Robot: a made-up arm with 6 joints.
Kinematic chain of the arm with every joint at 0, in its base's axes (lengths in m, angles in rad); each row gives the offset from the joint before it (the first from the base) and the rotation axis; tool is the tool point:
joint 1: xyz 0 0 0.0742 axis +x
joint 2: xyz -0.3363 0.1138 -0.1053 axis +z
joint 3: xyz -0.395 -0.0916 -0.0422 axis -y
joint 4: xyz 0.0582 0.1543 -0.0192 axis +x
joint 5: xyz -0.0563 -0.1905 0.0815 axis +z
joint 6: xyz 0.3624 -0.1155 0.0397 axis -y
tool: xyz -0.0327 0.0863 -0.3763
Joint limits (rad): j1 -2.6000..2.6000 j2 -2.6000..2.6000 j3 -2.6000..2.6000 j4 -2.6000..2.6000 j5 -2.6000..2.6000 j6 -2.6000..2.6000
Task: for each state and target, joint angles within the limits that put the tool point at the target. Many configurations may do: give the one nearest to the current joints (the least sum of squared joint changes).
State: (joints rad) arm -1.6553 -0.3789 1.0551 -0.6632 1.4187 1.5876
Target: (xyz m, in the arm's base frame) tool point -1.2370 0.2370 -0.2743
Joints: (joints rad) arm -1.4976 0.1005 2.0301 -0.0908 0.7358 2.1839
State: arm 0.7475 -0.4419 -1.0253 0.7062 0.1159 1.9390
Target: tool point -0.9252 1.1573 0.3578
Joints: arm 0.9663 -1.0951 -1.5124 1.3962 -0.5696 1.6688
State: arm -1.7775 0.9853 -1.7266 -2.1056 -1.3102 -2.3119
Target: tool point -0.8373 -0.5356 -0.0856
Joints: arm -2.2641 0.6713 -1.9928 -1.7604 -1.1397 -2.6000
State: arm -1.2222 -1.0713 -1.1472 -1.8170 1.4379 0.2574
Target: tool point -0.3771 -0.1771 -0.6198
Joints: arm -1.3852 -1.8893 -1.1167 -1.6548 1.3932 0.0876
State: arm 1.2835 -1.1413 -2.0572 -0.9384 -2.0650 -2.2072
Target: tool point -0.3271 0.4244 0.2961
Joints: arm 1.3340 -0.9266 -2.4035 -0.7964 -2.0563 -1.9274
